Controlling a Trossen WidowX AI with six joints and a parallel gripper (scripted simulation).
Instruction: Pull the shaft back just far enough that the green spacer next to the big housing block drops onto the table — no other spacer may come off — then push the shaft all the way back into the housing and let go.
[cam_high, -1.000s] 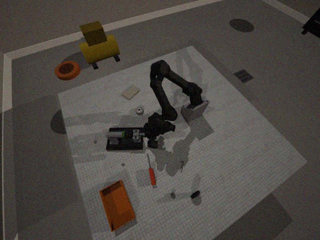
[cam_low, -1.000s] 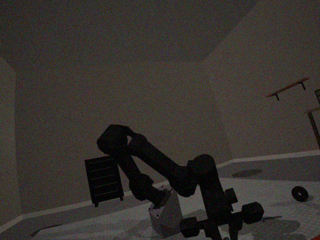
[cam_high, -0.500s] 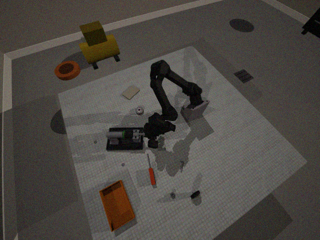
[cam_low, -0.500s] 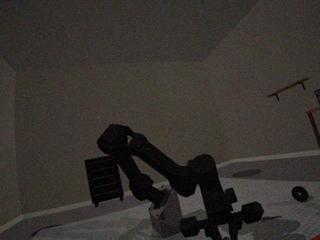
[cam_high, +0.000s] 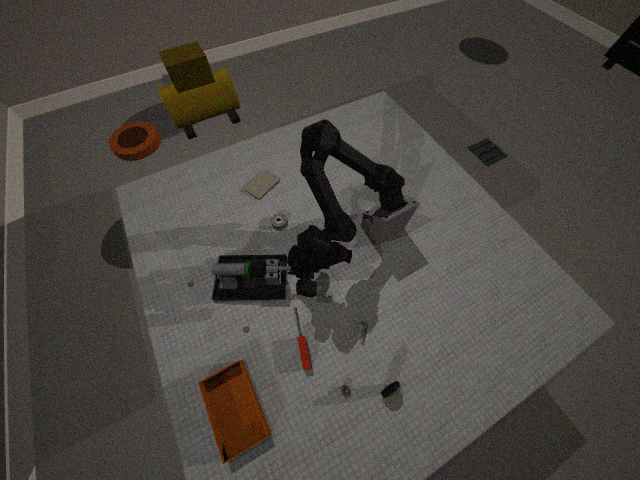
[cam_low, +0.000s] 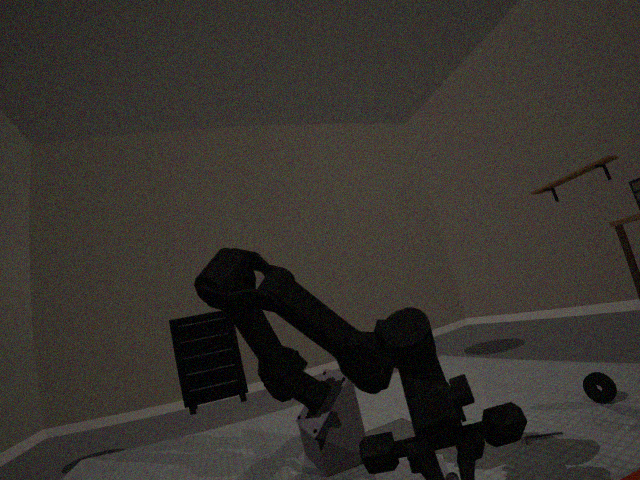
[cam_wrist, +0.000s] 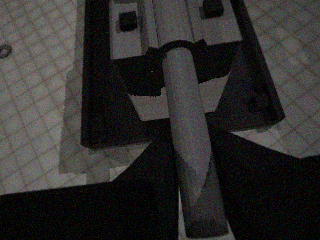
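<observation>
My gripper tip is now 4 cm short of the grey shaft, 2 cm to the left of it and 2 cm below it. Round my gripper tip: dark spacer: 8 cm ahead, 4 cm to the right, 2 cm above; then green spacer: 11 cm ahead, 5 cm to the right, 2 cm above; then orange tray: 29 cm ahead, 27 cm to the left, 5 cm below.
</observation>
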